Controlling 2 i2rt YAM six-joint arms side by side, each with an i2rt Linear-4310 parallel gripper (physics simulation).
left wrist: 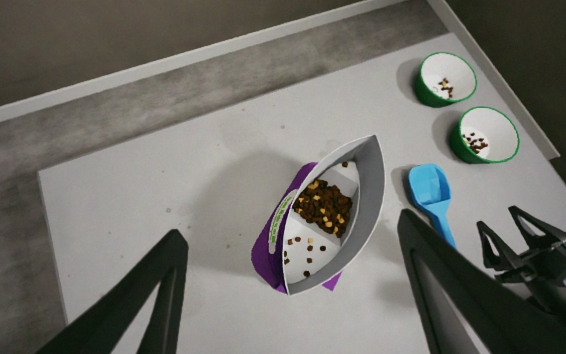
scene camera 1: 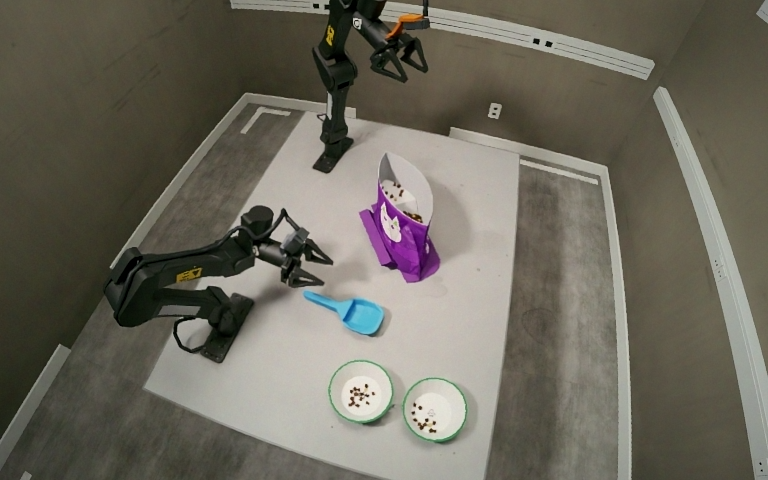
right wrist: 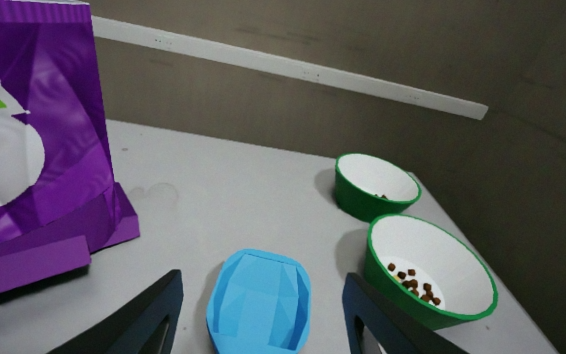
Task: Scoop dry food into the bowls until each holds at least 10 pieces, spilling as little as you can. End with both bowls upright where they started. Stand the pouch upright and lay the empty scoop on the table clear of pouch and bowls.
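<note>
The blue scoop (scene camera 1: 362, 315) (left wrist: 431, 185) (right wrist: 262, 300) lies on the table with no food visible in it. My right gripper (scene camera 1: 327, 273) (left wrist: 494, 213) (right wrist: 264, 283) is open and empty, raised just beyond the handle end. My left gripper (scene camera 1: 415, 75) (left wrist: 286, 227) is open and empty, high above the table behind the pouch. The purple pouch (scene camera 1: 399, 243) (left wrist: 267, 250) (right wrist: 70, 125) stands upright and open with food inside. The left bowl (scene camera 1: 339, 390) (left wrist: 500, 130) (right wrist: 435, 245) and right bowl (scene camera 1: 447, 396) (left wrist: 442, 65) (right wrist: 377, 172) in scene camera 1 stand upright, each holding several brown pieces.
The pale table (scene camera 1: 283, 390) (left wrist: 125, 200) (right wrist: 220, 185) carries pouch, scoop and bowls. The bowls stand side by side with a small gap near the table's front edge. The scoop lies between them and the pouch, apart from both. Walls surround the table.
</note>
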